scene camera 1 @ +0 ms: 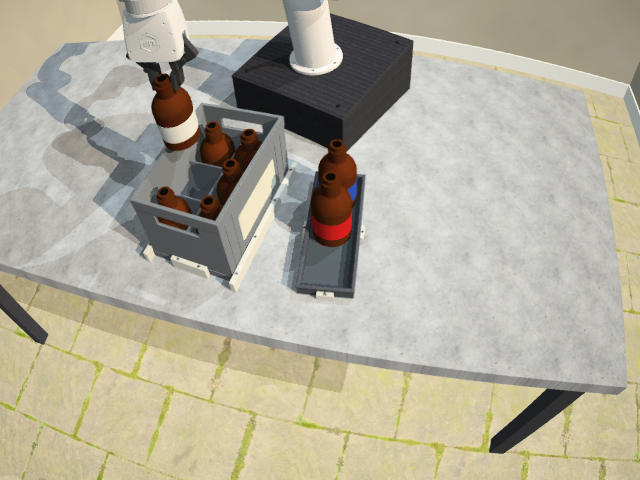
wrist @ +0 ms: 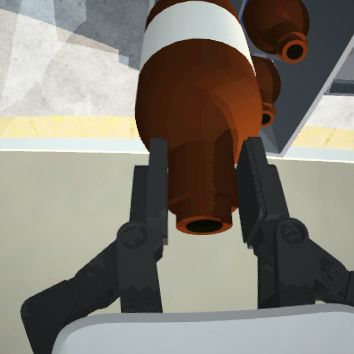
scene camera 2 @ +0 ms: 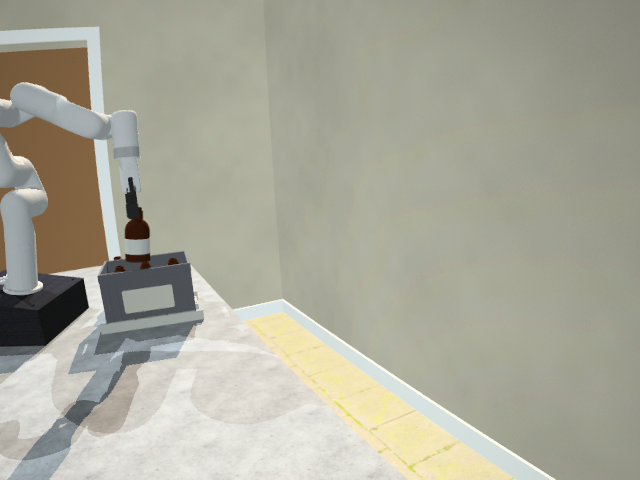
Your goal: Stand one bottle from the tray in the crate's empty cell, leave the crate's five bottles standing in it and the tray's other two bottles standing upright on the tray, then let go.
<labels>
white-labelled brown bottle: scene camera 1 173, 111; wrist; scene camera 2
red-labelled bottle: scene camera 1 331, 204; not seen in the wrist view (out of frame)
same spot on white-labelled brown bottle: [wrist: 196, 87] = [scene camera 2: 126, 225]
</labels>
